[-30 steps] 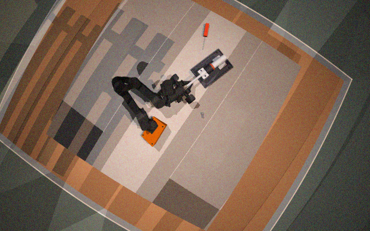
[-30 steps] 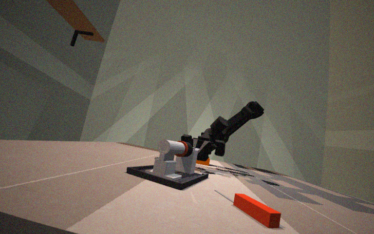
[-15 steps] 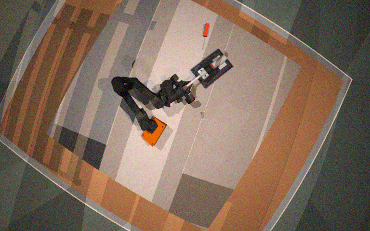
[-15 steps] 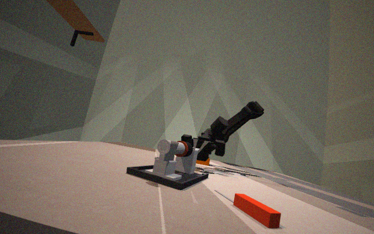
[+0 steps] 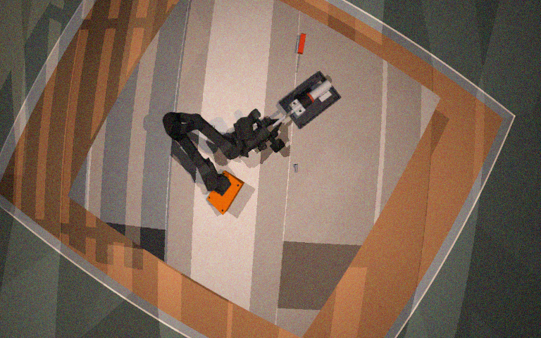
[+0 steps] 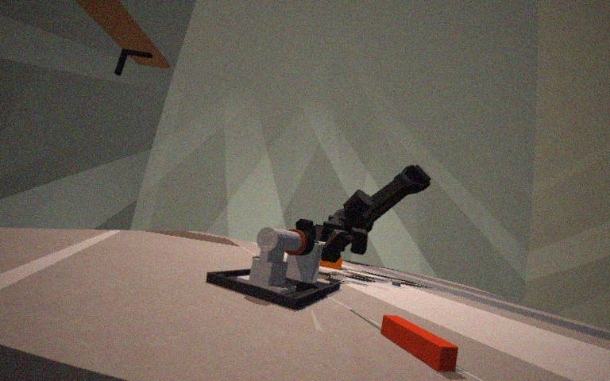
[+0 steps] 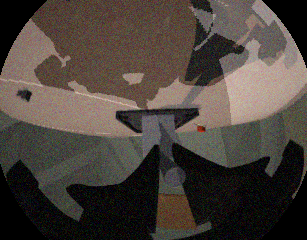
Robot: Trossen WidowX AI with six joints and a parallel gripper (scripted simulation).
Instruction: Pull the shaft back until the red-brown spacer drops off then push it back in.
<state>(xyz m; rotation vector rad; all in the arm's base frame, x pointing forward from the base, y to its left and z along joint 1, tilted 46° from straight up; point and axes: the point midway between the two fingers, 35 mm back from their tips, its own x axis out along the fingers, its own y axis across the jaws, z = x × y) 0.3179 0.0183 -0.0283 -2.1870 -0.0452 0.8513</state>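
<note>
Now: gripper tip 60 mm short of the light shaft, 20 mm to the left of it and 20 mm below it. Also, from my gripper tip: small grey piece: 170 mm to the right, 110 mm behind, 60 mm below; dark spacer: 140 mm ahead, 30 mm to the right, 20 mm above; red-brown spacer: 150 mm ahead, 40 mm to the right, 20 mm above.
</note>
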